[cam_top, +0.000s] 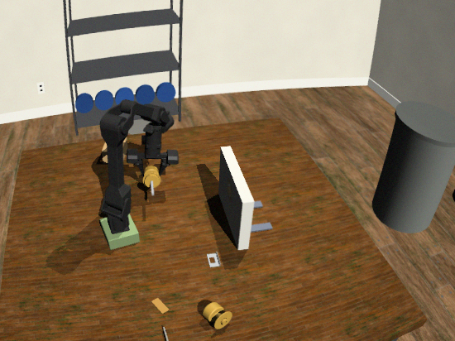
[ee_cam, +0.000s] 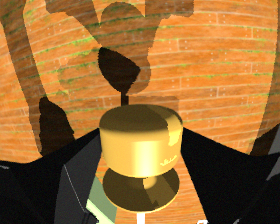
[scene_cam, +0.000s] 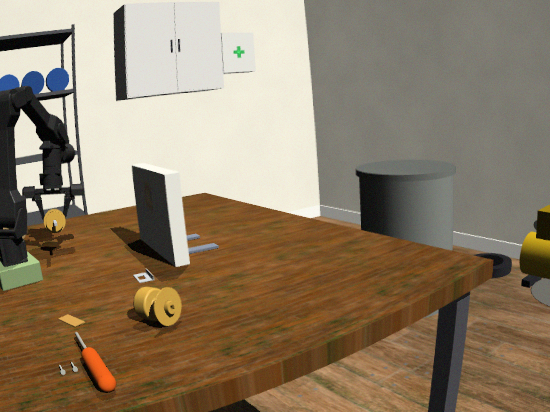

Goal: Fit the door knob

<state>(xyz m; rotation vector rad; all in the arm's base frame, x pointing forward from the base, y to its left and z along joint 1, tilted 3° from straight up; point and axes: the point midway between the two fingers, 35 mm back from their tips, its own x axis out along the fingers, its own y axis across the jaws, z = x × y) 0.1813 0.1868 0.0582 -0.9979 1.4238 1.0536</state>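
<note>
Right now the door panel is 24 cm to the right of my hand and 21 cm ahead of it. Round my hand: orange screwdriver (69 cm to the right, 18 cm behind, 10 cm below); tan plate (51 cm to the right, 15 cm behind, 11 cm below); cardboard box (30 cm to the left, 9 cm behind, 8 cm below).
</note>
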